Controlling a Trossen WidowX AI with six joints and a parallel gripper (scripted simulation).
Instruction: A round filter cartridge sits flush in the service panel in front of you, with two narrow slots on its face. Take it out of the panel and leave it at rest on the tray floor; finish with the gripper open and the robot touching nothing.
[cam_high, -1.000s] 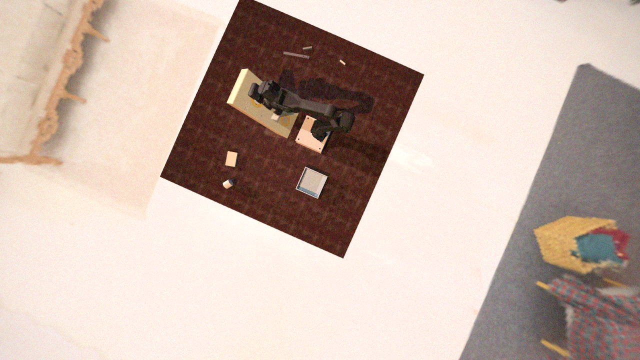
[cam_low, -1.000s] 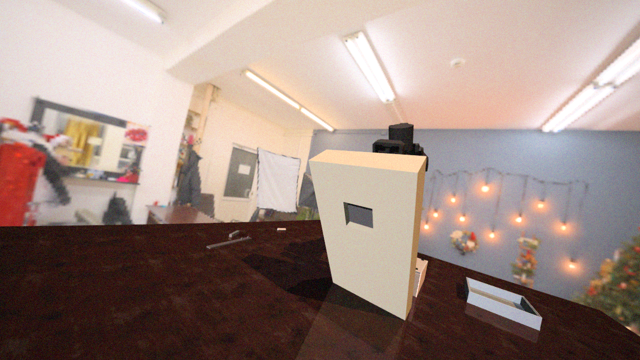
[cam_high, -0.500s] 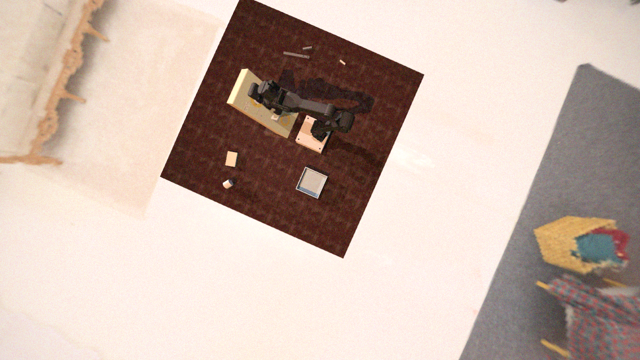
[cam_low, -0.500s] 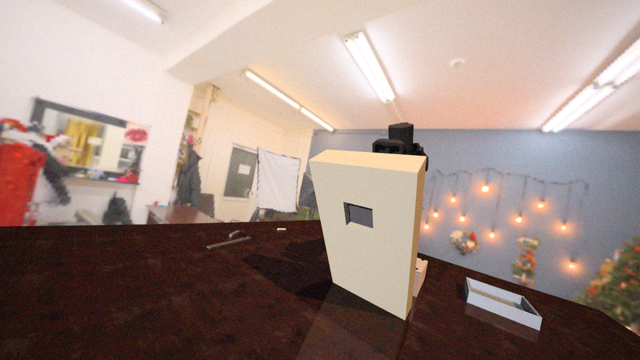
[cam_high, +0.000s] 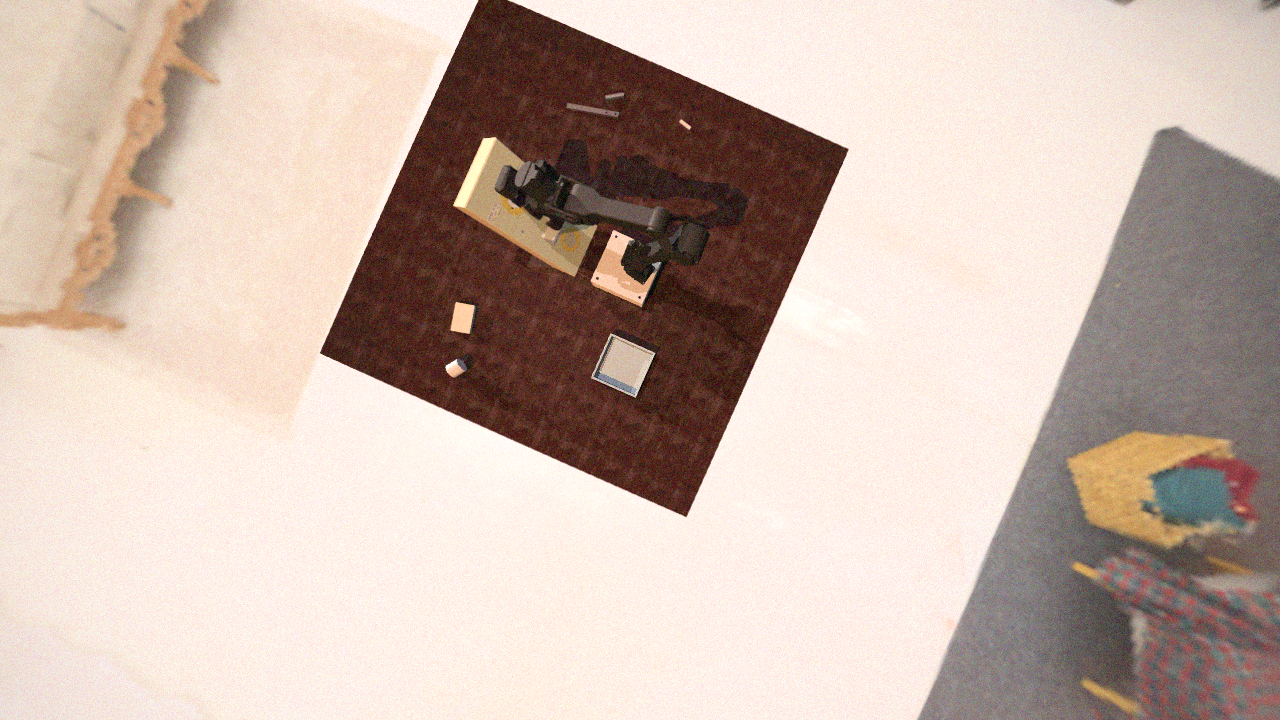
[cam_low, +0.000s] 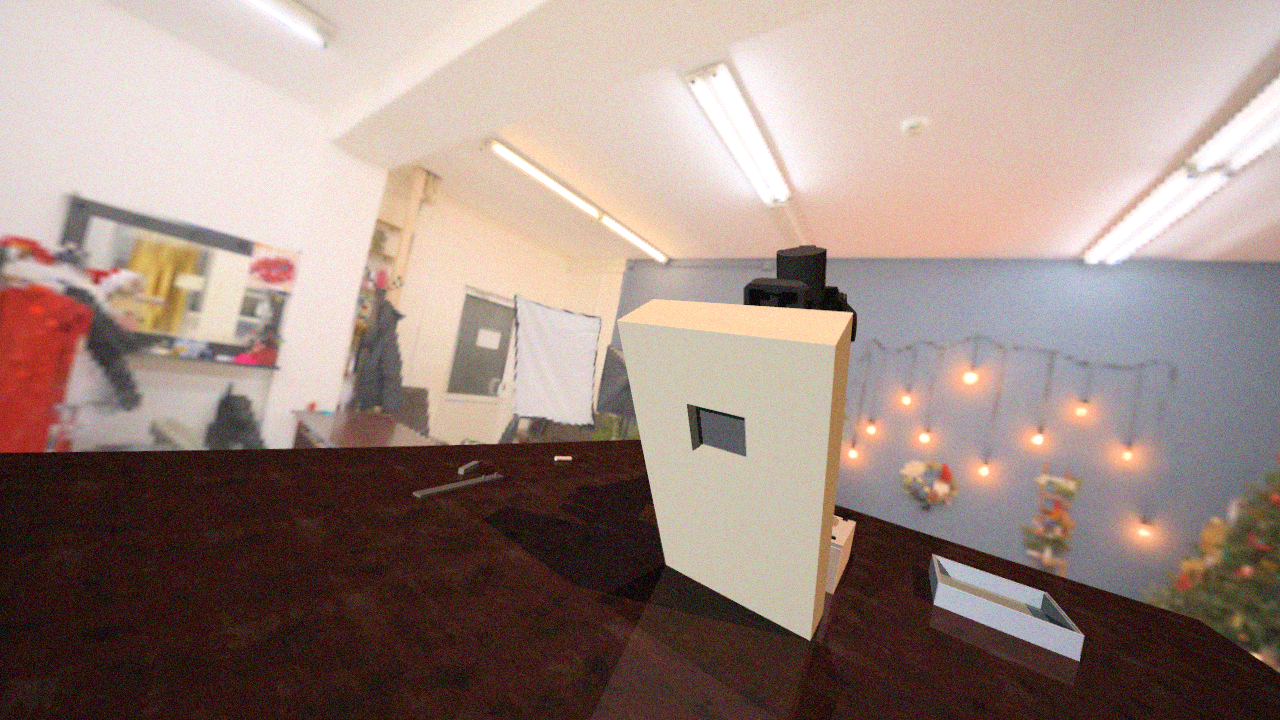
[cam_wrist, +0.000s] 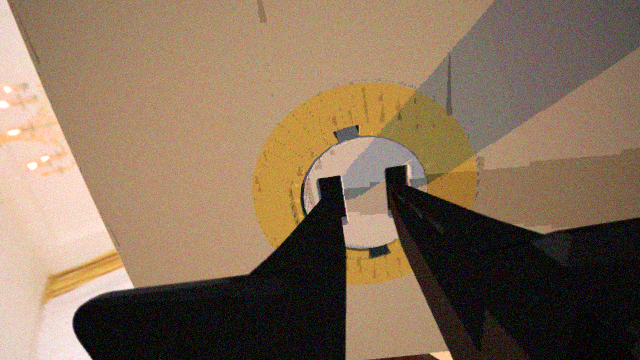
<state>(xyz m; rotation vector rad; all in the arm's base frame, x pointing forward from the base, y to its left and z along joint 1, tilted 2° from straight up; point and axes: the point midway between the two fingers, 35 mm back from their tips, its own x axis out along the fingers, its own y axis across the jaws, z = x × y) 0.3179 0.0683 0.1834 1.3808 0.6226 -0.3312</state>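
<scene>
The round filter cartridge is 1 cm below my gripper tip and 1 cm ahead of it. Round my gripper tip: small peg (55 cm to the right, 23 cm below, 18 cm behind); then service panel (8 cm below, 3 cm behind, 1 cm to the right); then grey tray (46 cm behind, 22 cm below, 20 cm to the left).
</scene>
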